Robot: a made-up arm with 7 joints.
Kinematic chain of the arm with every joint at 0, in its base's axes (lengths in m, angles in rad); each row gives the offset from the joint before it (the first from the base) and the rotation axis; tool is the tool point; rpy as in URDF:
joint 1: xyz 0 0 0 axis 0.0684 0.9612 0.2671
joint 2: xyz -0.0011 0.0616 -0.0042 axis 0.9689 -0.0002 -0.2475
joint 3: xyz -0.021 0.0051 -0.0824 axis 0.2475 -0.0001 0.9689
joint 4: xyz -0.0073 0 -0.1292 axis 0.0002 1 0
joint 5: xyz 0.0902 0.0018 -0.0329 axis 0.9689 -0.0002 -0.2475
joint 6: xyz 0.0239 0 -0.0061 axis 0.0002 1 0
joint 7: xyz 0.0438 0 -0.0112 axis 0.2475 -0.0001 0.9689
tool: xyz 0 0 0 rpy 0 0.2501 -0.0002
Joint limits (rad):
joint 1: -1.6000..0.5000
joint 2: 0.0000..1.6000
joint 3: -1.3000..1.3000
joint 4: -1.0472..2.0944
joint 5: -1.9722..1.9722
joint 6: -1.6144..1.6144
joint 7: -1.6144..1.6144
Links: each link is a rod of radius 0.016 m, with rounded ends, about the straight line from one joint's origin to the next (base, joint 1, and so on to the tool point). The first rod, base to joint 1, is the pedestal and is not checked.
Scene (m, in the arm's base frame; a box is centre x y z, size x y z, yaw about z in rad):
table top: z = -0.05
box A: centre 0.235 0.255 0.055 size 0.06 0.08 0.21 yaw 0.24
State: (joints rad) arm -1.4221 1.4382 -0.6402 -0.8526 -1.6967 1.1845 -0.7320
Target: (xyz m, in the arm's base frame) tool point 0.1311 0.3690 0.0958
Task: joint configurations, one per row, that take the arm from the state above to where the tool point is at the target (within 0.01 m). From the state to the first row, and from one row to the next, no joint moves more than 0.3 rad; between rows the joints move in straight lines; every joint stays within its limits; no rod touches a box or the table.
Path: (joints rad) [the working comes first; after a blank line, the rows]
Joints at the target: -0.7163 1.6000 0.7693 0.7297 -0.8157 1.3254 -0.7320
Straight joint move there: touches box A.

1: -1.4517 1.4652 -0.3449 -0.7404 -1.7426 1.1316 -0.7711
2: -1.4814 1.4921 -0.0495 -0.6281 -1.7885 1.0787 -0.8103
3: -1.5110 1.5191 0.2458 -0.5159 -1.8344 1.0258 -0.8494
4: -1.5407 1.5461 0.5411 -0.4036 -1.8804 0.9729 -0.8886
5: -1.5704 1.5730 0.8365 -0.2914 -1.9263 0.9200 -0.9277
6: -1.6000 1.6000 1.1318 -0.1791 -1.9722 0.8671 -0.9669
7: -1.3791 1.6000 1.0412 0.0481 -1.6831 0.9817 -0.9082
8: -1.1581 1.6000 0.9506 0.2753 -1.3940 1.0963 -0.8494
9: -0.9372 1.6000 0.8599 0.5025 -1.1048 1.2109 -0.7907
10: -0.7163 1.6000 0.7693 0.7297 -0.8157 1.3254 -0.7320

